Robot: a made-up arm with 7 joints. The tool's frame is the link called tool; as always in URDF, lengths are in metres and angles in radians. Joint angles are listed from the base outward.
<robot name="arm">
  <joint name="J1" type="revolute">
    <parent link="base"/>
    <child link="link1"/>
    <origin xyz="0 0 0.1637" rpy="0 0 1.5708"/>
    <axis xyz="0 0 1"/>
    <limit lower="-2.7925" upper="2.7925"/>
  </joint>
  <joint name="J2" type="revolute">
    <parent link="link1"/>
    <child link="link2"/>
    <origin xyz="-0.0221 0 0.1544" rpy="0 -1.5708 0"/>
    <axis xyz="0 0 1"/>
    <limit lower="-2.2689" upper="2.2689"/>
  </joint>
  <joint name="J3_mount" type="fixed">
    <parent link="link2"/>
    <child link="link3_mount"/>
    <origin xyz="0.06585 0 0.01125" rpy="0 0 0"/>
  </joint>
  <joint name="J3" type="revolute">
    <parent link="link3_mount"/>
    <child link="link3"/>
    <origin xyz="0.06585 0 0.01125" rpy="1.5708 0 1.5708"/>
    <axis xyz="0 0 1"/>
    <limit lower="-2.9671" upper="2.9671"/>
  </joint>
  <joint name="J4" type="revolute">
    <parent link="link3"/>
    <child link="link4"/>
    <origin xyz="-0.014 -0.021 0.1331" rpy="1.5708 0 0"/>
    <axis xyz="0 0 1"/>
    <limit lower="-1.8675" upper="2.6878"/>
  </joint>
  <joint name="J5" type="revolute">
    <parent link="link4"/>
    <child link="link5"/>
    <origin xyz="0.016 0.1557 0.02" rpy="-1.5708 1.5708 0"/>
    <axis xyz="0 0 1"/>
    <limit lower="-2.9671" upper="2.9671"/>
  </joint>
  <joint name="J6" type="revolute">
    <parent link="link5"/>
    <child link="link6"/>
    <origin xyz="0.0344 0 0.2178" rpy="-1.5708 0 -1.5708"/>
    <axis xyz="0 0 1"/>
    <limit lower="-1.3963" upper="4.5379"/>
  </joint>
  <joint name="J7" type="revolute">
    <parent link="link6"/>
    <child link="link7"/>
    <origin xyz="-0.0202 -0.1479 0.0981" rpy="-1.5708 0 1.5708"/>
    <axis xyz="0 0 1"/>
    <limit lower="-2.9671" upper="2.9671"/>
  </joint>
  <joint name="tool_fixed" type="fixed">
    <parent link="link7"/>
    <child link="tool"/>
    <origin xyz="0 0 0" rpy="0 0 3.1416"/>
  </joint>
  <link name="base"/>
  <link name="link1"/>
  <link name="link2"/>
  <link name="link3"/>
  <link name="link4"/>
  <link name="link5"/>
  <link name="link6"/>
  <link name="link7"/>
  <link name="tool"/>
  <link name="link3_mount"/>
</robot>
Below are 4 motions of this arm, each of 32 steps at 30 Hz.
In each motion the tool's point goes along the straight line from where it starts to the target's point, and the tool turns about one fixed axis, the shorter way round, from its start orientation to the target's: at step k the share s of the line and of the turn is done. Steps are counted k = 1, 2, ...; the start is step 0. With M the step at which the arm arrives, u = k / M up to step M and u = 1 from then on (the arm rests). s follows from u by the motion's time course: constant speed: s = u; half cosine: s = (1 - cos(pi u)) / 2; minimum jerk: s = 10 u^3 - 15 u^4 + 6 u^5.
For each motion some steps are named. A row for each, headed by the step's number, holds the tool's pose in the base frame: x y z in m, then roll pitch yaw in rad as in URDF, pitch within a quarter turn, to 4 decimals.
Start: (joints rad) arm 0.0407 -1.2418 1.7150 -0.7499 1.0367 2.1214 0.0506
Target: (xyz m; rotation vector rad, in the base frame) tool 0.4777 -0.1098 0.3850 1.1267 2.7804 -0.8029
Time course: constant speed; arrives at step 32
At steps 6, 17, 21, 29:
6: 0.5349 -0.1657 0.3361 -2.7689 0.9691 2.6593
17: 0.5107 -0.1420 0.3568 -2.7437 0.6504 2.5569
21: 0.5019 -0.1334 0.3643 -2.7266 0.5352 2.5228
29: 0.4843 -0.1162 0.3794 -2.6824 0.3065 2.4534

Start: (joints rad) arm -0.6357 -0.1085 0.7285 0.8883 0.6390 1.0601 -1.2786
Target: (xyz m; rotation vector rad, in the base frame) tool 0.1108 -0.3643 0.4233 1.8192 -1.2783 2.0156
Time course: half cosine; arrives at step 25
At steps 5, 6, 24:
5: 0.3604 -0.1933 0.8171 1.1660 -0.9650 2.1771
6: 0.3494 -0.2008 0.7997 1.1160 -1.0078 2.1831
24: 0.1119 -0.3636 0.4250 -1.7536 -1.0592 -2.1247

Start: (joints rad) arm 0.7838 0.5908 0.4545 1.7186 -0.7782 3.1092 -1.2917
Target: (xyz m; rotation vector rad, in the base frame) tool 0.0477 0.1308 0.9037 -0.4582 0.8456 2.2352
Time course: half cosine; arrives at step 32
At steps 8, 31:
8: -0.0112 0.0442 0.7739 -0.1092 0.9774 2.7424
31: 0.0475 0.1306 0.9033 0.5428 0.5601 2.5372

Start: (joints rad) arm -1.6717 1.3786 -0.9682 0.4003 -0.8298 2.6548 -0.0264
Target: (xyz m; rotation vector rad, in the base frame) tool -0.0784 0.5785 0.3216 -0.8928 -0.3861 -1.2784
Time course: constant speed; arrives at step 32
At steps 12, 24, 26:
12: 0.0073 0.5628 0.3786 -0.9312 -0.1901 -0.8974
24: -0.0441 0.5722 0.3444 -0.7247 -0.5513 -1.0119
26: -0.0527 0.5738 0.3387 -0.6810 -0.6088 -1.0421

